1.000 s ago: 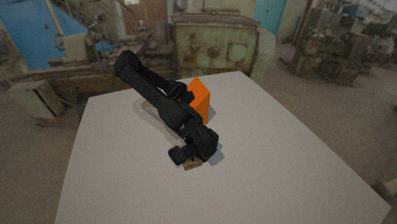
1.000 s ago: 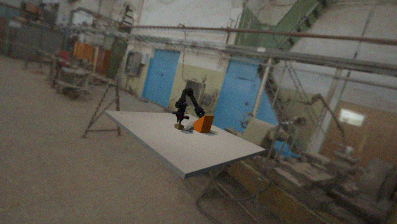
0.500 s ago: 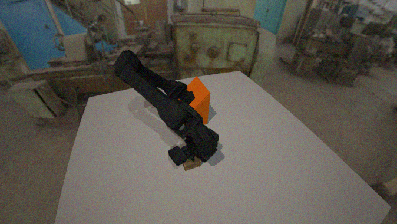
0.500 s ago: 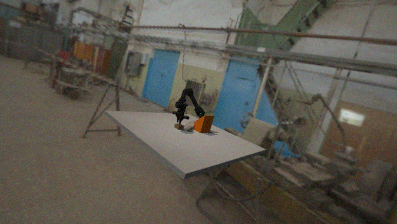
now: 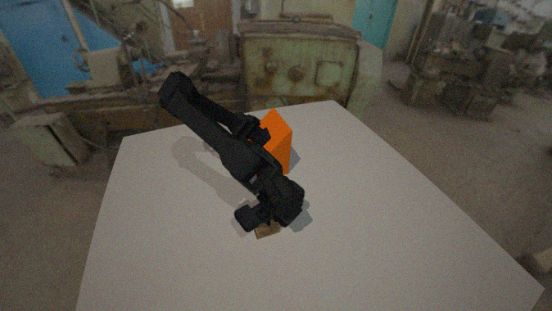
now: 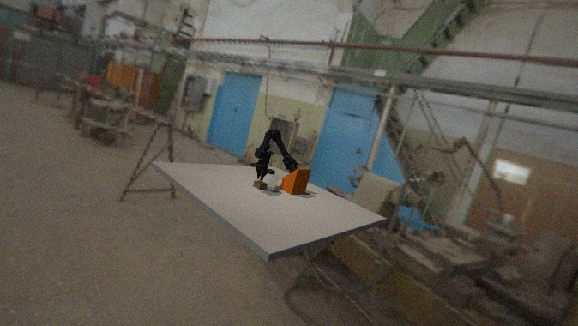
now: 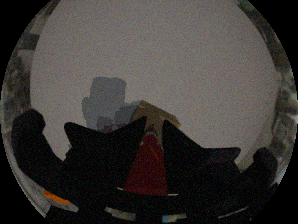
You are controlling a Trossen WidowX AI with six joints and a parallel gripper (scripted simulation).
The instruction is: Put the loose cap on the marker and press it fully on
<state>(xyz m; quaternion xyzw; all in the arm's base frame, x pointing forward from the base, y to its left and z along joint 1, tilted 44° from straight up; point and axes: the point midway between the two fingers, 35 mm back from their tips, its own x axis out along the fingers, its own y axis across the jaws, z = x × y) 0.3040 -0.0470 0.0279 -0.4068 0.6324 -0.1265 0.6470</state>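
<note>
Now: gripper tip 2 cm past the red cap, 1 cm to the left of it and 5 cm below it. From my gripper tip the other things lie so: brown holder block 3 cm behind, 1 cm to the right, 5 cm below.
</note>
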